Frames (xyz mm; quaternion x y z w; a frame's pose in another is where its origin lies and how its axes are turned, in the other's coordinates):
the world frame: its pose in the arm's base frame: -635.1 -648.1 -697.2 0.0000 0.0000 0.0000 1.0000
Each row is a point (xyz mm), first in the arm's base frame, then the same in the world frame.
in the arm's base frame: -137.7 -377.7 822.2
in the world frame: 497.4 270.4 1519.4
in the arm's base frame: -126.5 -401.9 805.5
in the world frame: 508.6 246.2 1502.7
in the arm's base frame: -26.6 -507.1 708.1
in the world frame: 608.5 141.0 1405.3
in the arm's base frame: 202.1 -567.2 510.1
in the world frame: 837.2 80.9 1207.3
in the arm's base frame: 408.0 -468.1 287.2
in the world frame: 1043.1 180.0 984.4
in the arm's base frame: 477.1 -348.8 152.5
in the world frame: 1112.2 299.3 849.7
